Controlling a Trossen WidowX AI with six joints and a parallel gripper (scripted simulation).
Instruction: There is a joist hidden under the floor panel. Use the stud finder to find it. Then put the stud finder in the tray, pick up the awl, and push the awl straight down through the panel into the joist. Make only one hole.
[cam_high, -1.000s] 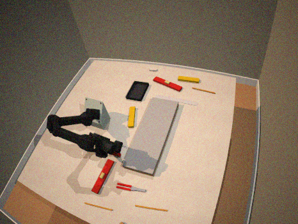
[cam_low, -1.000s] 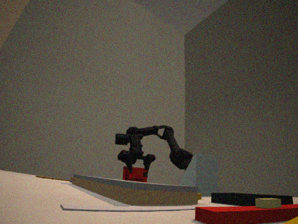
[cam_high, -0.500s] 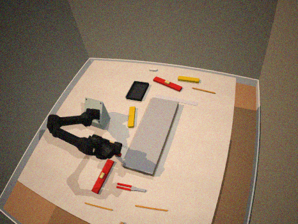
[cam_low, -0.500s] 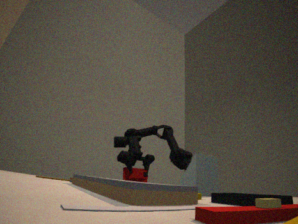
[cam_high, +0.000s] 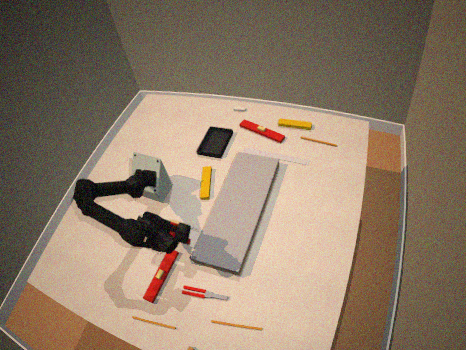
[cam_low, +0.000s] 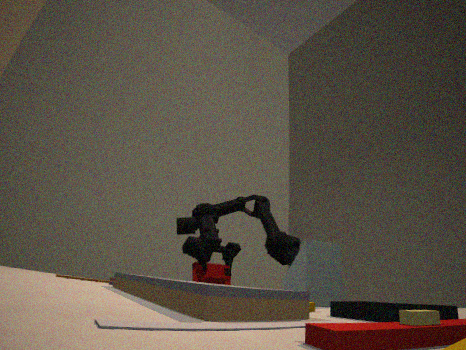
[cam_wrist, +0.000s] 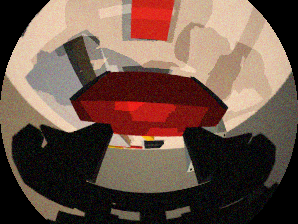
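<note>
Now: the stud finder 2 cm behind my gripper tip. The rest, counted from my gripper tip: black tray: 49 cm to the left, 6 cm below, 4 cm behind; awl: 7 cm below, 4 cm to the left, 1 cm ahead.
</note>
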